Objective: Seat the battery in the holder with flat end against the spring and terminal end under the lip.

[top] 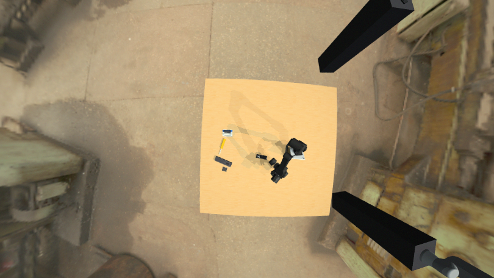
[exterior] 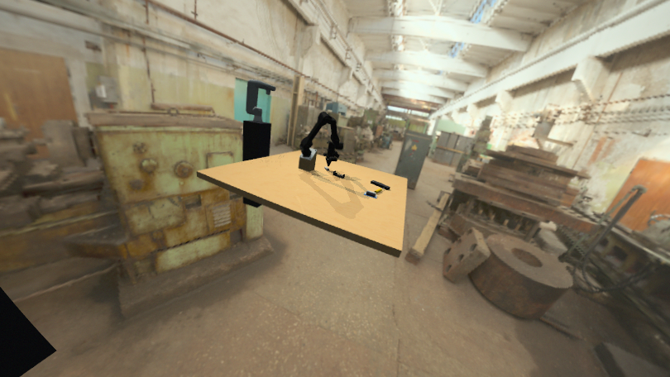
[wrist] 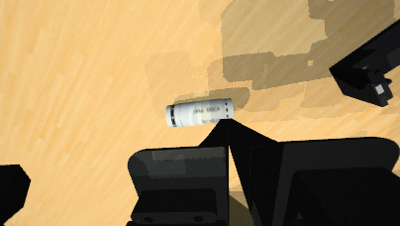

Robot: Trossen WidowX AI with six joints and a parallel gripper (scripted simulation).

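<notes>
Now: gripper tip 10 mm past the battery, 20 mm to the right of it and 30 mm above it. Round my gripper tip: yellow screwdriver 480 mm ahead, 200 mm to the right, 30 mm below; black battery door 470 mm ahead, 40 mm below; black remote control 470 mm ahead, 70 mm to the right, 20 mm below.
</notes>
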